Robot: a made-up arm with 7 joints.
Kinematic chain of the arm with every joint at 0, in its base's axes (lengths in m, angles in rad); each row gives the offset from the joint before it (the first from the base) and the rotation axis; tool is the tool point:
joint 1: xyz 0 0 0.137 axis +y
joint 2: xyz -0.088 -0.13 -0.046 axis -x
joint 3: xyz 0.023 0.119 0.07 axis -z
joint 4: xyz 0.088 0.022 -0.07 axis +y
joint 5: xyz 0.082 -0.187 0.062 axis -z
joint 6: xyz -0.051 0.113 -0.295 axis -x
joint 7: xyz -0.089 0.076 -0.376 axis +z
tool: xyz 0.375 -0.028 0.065
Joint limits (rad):
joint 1: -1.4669..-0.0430
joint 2: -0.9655..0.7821
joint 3: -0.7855..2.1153
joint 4: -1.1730..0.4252
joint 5: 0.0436..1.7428
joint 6: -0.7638..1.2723
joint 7: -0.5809..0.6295
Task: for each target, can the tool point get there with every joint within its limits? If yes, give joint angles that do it. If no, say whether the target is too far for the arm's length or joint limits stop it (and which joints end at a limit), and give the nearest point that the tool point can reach.
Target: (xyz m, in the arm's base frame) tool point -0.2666 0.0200 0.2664
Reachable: no: joint limits stop it (at a limit: joint 1, joint 2, joint 4, joint 5, joint 6, joint 7) | nearest point -0.3391 0.1067 0.2575 | short by 0.113 m
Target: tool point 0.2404 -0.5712 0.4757
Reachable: yes | joints -1.2894 -0.1960 0.6037 -1.0287 0.1789 0.5274 -0.0016
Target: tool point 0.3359 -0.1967 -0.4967
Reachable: yes | joints -1.1811 -0.0093 1.4960 0.1242 1.0540 0.8538 0.0649
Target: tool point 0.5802 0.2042 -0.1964
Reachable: yes | joints -0.5135 -0.3546 -0.5277 0.1536 0.6893 0.2509 0.1936
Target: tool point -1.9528 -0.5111 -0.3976
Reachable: no: too far | nearest point -0.8103 -0.3567 -0.1846 | short by 1.172 m
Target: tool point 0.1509 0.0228 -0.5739
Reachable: yes | joints -0.2804 -0.7101 1.2834 0.0307 0.5665 0.3953 0.4592
